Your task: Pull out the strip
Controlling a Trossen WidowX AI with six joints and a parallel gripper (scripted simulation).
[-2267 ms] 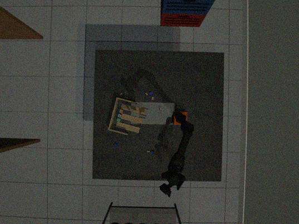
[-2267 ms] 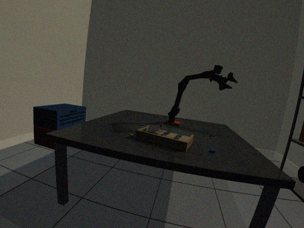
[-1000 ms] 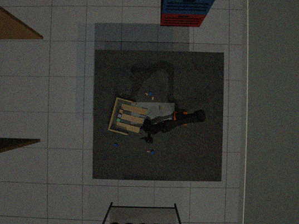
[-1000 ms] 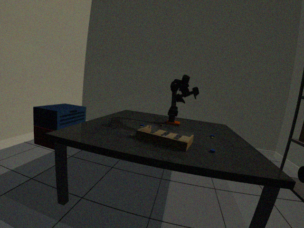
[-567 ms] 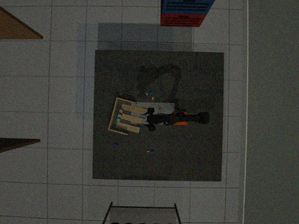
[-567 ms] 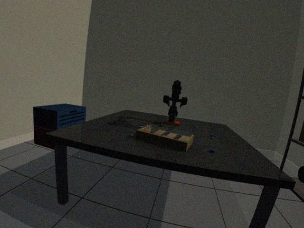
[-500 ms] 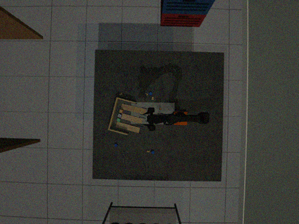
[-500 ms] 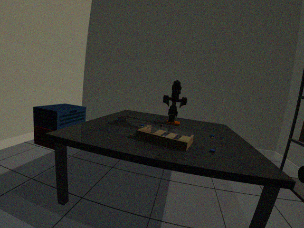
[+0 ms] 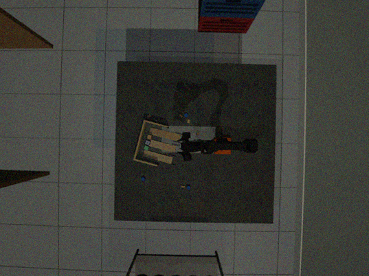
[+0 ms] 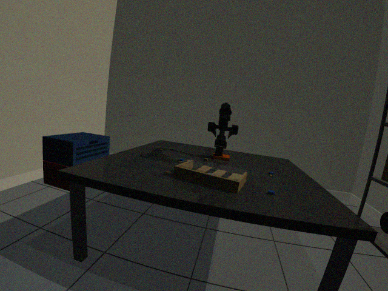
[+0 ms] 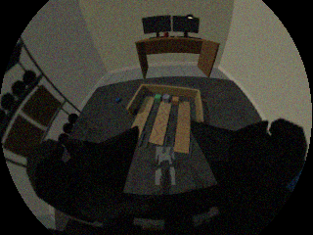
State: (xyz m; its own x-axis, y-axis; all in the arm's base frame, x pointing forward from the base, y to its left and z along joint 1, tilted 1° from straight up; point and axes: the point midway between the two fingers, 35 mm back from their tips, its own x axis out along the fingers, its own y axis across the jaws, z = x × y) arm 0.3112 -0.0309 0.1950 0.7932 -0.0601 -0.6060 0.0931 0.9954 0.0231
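Right now my gripper tip is 19 cm above the strip, 14 cm short of it and 2 cm to the left of it. The rest, counted from my gripper tip: labelled cube: 24 cm ahead, 18 cm below, 6 cm to the right.
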